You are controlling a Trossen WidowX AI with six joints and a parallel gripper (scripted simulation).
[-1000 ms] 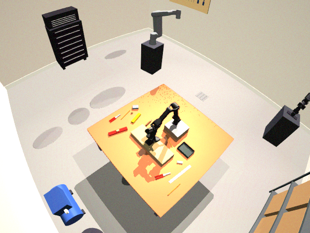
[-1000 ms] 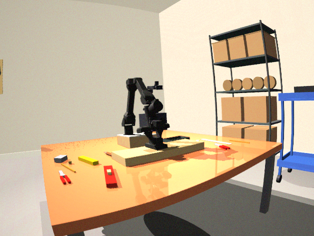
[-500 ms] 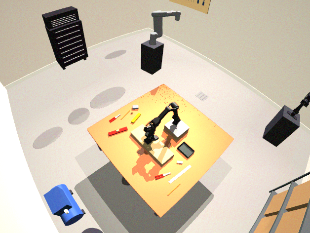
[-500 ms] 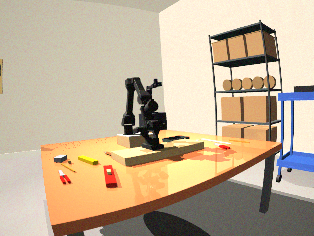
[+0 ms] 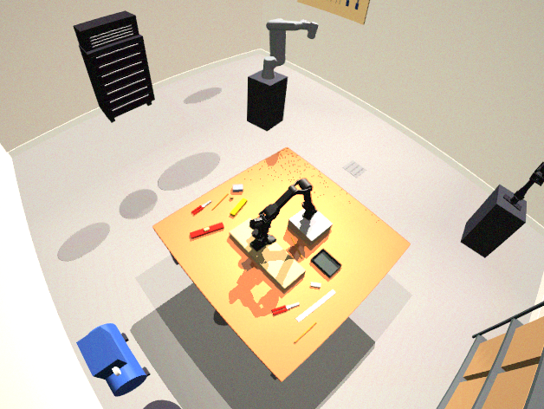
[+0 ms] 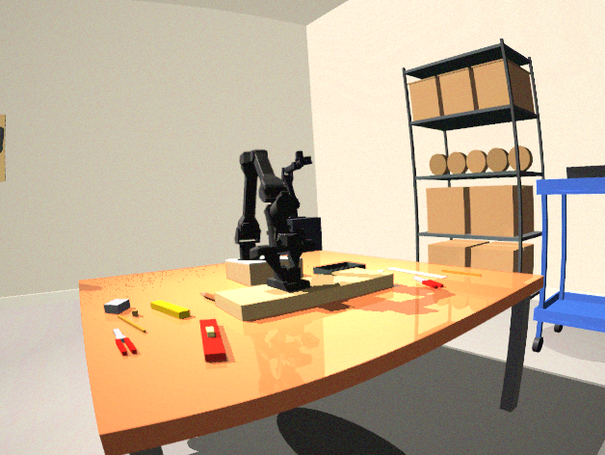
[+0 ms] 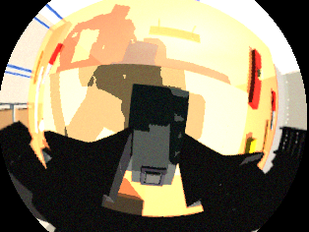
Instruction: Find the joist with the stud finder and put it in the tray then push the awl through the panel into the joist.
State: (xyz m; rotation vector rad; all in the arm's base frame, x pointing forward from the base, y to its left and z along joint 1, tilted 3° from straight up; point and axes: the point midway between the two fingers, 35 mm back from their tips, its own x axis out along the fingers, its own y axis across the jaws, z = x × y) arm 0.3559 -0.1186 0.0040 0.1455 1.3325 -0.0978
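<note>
The dark tray is 400 mm to the left of my gripper tip, 180 mm behind it and 50 mm below it. Round my gripper tip: awl 220 mm behind, 150 mm to the right, 60 mm below; dark stud finder 20 mm behind, 20 mm above; yellow block 310 mm to the right, 150 mm behind, 60 mm below.
</note>
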